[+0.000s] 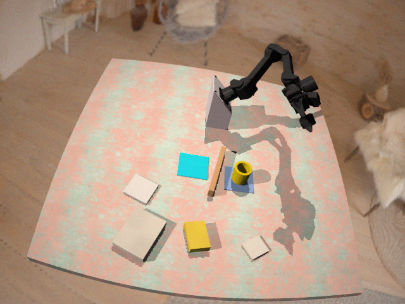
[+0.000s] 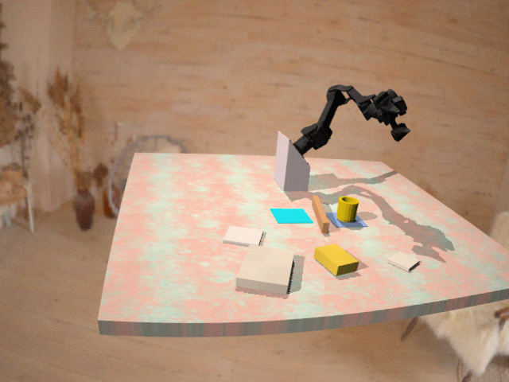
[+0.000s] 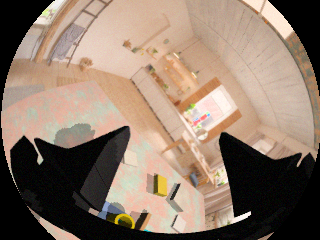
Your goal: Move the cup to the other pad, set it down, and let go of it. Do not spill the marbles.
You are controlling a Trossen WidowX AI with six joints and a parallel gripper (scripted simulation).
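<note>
The yellow cup lies 320 mm below my gripper tip, 160 mm to the right of it and 40 mm behind it. Round my gripper tip: cyan pad 370 mm below, 340 mm to the right, 80 mm behind; then red marble 340 mm below, 150 mm to the right, 20 mm behind; then wooden bar 350 mm below, 250 mm to the right, 60 mm behind.
</note>
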